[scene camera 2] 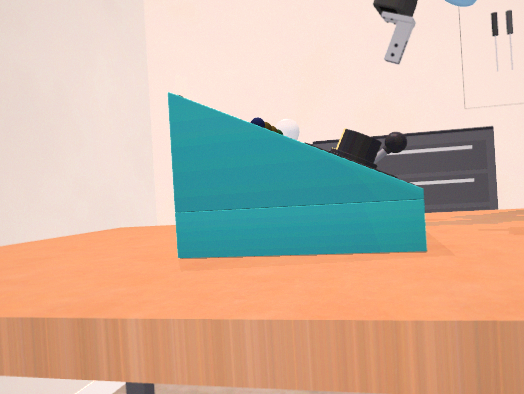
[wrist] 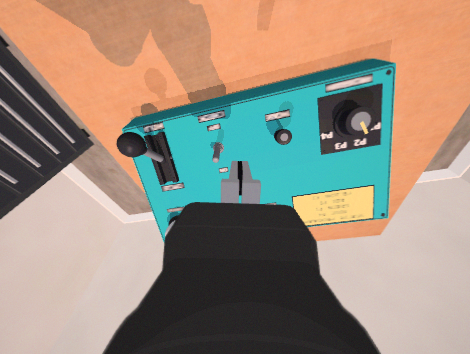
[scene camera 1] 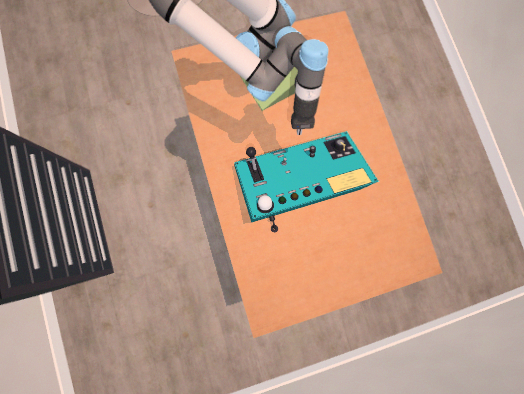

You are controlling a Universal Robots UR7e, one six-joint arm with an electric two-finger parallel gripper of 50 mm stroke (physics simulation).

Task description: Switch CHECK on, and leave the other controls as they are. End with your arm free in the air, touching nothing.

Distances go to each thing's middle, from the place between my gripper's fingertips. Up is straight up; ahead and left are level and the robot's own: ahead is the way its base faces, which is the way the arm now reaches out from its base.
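Scene:
Program dial (scene camera 2: 353, 145): 19 cm to the left of my hand, 4 cm ahead of it, 14 cm below it. Black ball lever (wrist: 130, 144): 3 cm ahead of my hand, 17 cm to the right of it, 12 cm below it. Relative to the teal sloped panel (scene camera 2: 241, 188), my hand is 14 cm short of it, 2 cm to the right of it and 15 cm above it.

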